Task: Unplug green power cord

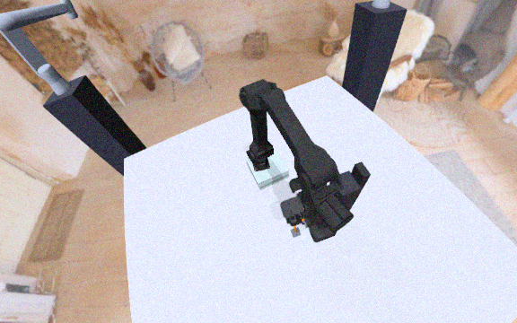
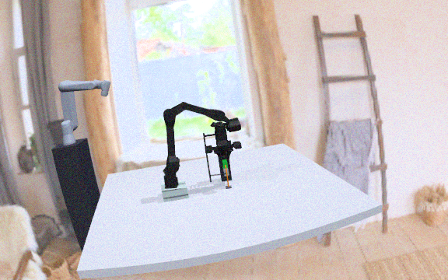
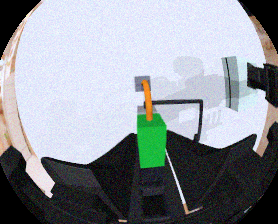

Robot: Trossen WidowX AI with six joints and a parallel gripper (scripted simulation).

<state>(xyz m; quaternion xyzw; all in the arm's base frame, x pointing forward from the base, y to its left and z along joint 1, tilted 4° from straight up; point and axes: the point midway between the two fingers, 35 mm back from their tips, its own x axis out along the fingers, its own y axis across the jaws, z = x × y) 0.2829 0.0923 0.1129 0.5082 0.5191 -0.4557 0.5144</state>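
My gripper tip is 30 mm to the right of the green plug and 10 mm past it.
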